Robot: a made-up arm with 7 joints.
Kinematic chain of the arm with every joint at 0, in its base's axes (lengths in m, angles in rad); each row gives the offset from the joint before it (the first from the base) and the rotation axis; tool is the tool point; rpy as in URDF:
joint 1: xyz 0 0 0.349 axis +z
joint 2: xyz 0 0 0 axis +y
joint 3: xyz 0 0 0.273 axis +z
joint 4: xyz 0.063 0 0 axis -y
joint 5: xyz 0.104 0 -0.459 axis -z
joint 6: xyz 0 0 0 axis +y
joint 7: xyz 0.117 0 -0.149 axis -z
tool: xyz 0 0 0 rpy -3.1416 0 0
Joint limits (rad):
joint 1: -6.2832..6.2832
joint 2: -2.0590..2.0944
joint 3: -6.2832..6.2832
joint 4: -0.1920..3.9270
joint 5: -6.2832..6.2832
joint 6: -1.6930..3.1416
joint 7: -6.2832..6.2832
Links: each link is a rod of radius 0.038 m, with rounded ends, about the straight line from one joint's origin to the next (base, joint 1, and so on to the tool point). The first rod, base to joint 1, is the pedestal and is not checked.
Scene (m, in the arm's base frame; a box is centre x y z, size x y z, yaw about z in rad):
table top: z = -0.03
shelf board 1: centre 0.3 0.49 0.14 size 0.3 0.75 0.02 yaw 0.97
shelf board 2: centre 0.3 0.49 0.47 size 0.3 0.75 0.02 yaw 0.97
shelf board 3: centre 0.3 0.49 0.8 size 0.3 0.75 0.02 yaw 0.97
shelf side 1: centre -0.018 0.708 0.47 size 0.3 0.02 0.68 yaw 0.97
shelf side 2: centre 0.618 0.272 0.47 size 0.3 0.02 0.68 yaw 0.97
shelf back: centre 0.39 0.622 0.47 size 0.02 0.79 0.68 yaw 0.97
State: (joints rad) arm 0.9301 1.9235 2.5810 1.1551 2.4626 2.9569 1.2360
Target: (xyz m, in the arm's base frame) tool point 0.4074 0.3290 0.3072
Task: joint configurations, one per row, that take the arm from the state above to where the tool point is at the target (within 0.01 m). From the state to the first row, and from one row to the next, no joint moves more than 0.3 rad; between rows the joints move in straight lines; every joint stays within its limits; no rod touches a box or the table.
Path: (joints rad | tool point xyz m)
1: 0.7090 1.9662 2.3310 0.8980 2.3733 2.8385 1.2627 | 0.1000 0.4387 0.6364
2: 0.4879 2.0090 2.0809 0.6408 2.2840 2.7202 1.2893 | 0.0502 0.4071 0.6070
3: 0.2669 2.0517 1.8309 0.3837 2.1947 2.6018 1.3160 | 0.0049 0.3656 0.5693
4: 0.0458 2.0944 1.5809 0.1266 2.1054 2.4835 1.3427 | -0.0300 0.3085 0.5443
5: -0.2383 2.0662 1.4742 0.1581 2.1305 2.6480 1.3160 | 0.0676 0.3229 0.4864
6: -0.5225 2.0381 1.3676 0.1895 2.1556 2.8125 1.2893 | 0.1633 0.2966 0.4257
7: -0.8066 2.0099 1.2610 0.2210 2.1807 2.9771 1.2627 | 0.2397 0.2343 0.3650
8: -1.0907 1.9818 1.1544 0.2524 2.2058 3.1416 1.2360 | 0.2836 0.1484 0.3072
9: -0.8078 2.0193 1.3307 0.5256 2.2875 3.1416 1.2360 | 0.3369 0.2050 0.3044
10: -0.5249 2.0569 1.5070 0.7987 2.3691 3.1416 1.2360 | 0.3793 0.2662 0.3082
11: -0.2420 2.0944 1.6833 1.0718 2.4508 3.1416 1.2360 | 0.4074 0.3290 0.3072

